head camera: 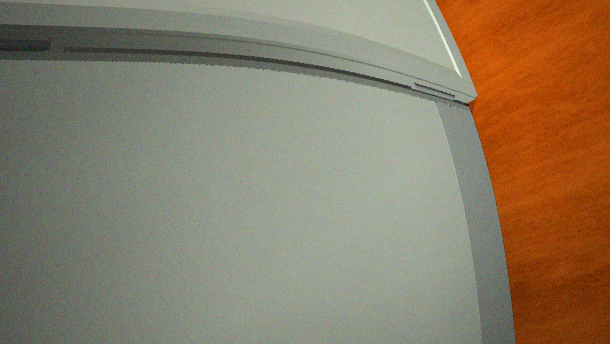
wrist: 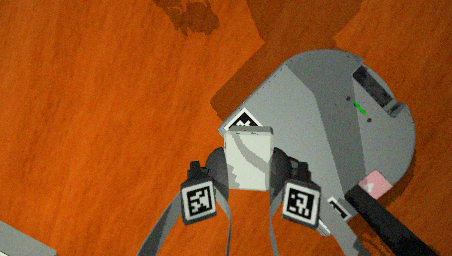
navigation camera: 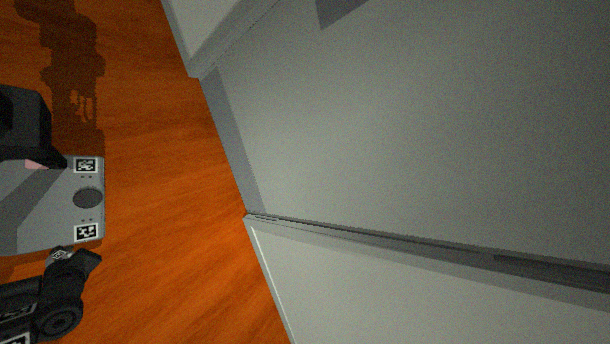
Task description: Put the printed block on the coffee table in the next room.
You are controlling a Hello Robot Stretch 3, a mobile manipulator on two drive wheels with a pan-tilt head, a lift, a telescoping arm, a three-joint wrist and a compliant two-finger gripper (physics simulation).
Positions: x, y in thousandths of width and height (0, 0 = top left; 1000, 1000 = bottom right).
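Labels:
Printed block (wrist: 550, 588), 15 cm from the lens. My gripper (wrist: 545, 646), 19 cm from the lens.

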